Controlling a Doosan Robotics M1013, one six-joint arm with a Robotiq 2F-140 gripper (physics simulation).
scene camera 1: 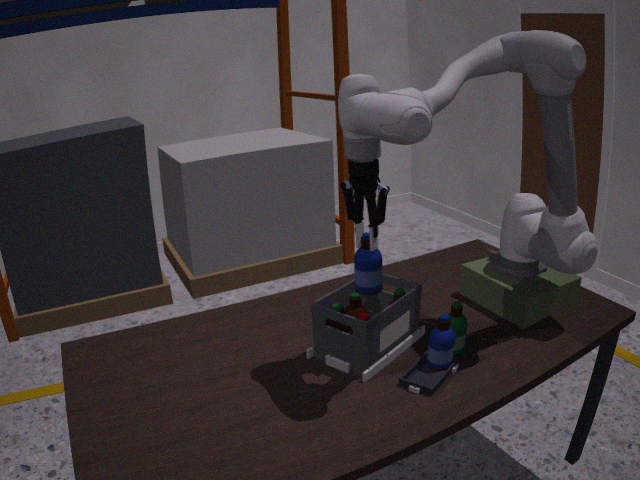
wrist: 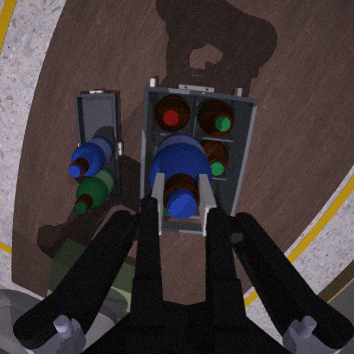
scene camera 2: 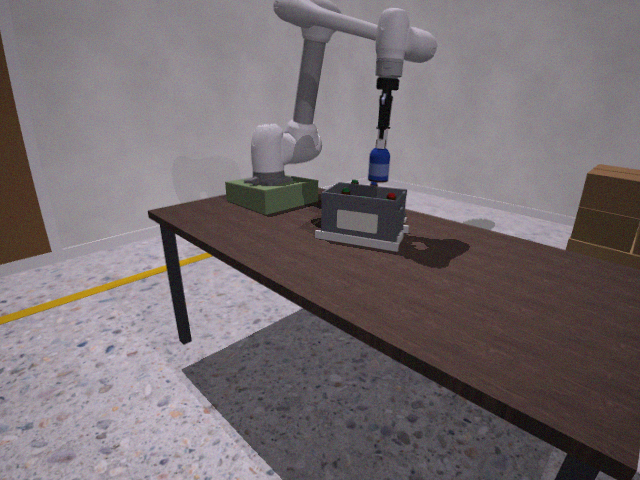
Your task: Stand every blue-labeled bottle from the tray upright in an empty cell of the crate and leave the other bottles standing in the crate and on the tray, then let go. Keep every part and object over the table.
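Places are measured from the arm's base along level axes (x ahead, y left, z up), in metres.
Pixels of known places: gripper, fingertip midpoint: (scene camera 1: 367,247) (wrist: 180,185) (scene camera 2: 381,147); arm's base at its link origin: (scene camera 1: 517,269) (scene camera 2: 269,181).
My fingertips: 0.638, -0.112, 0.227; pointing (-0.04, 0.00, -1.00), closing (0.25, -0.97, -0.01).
Observation:
For each thing: its middle in the pictures, then the offset to it from my fingertips, as dx, dy, dz. "pt": a spot on its surface instead. Level surfaces: height alone.
- grey crate at the middle of its body: (wrist: 150,153) (scene camera 1: 393,328) (scene camera 2: 369,207) -0.057, +0.049, -0.244
- red-capped brown bottle at the middle of its body: (wrist: 171,112) (scene camera 1: 363,339) +0.040, +0.029, -0.246
- green bottle at the middle of its body: (wrist: 92,191) (scene camera 1: 454,327) -0.191, +0.167, -0.249
- tray at a spot on its surface: (wrist: 100,113) (scene camera 1: 421,379) pt -0.015, +0.202, -0.326
- brown table at its surface level: dz -0.332
My gripper (scene camera 1: 366,241) (scene camera 2: 381,140) (wrist: 180,185) is shut on the neck of a blue-labeled bottle (scene camera 1: 368,268) (scene camera 2: 378,164) (wrist: 180,157), held upright above the grey crate (scene camera 1: 336,341) (scene camera 2: 390,222) (wrist: 144,150). The cell beneath it is hidden in the wrist view. In the crate stand a red-capped brown bottle (scene camera 1: 363,315) (wrist: 171,114) and several green-capped ones, two showing beside it (wrist: 216,117) (wrist: 215,157). The near right cell looks empty in the wrist view. Another blue-labeled bottle (scene camera 1: 441,348) (wrist: 92,156) and a green bottle (scene camera 1: 458,333) (wrist: 95,190) stand on the tray (scene camera 1: 421,379) (wrist: 97,112).
White strips (scene camera 1: 390,356) (scene camera 2: 356,239) edge the crate's base on the brown table (scene camera 1: 180,392) (scene camera 2: 465,310). The tray stands beside the crate. The arm's green base block (scene camera 1: 516,299) (scene camera 2: 268,198) is on the table behind the tray's green bottle in scene camera 1.

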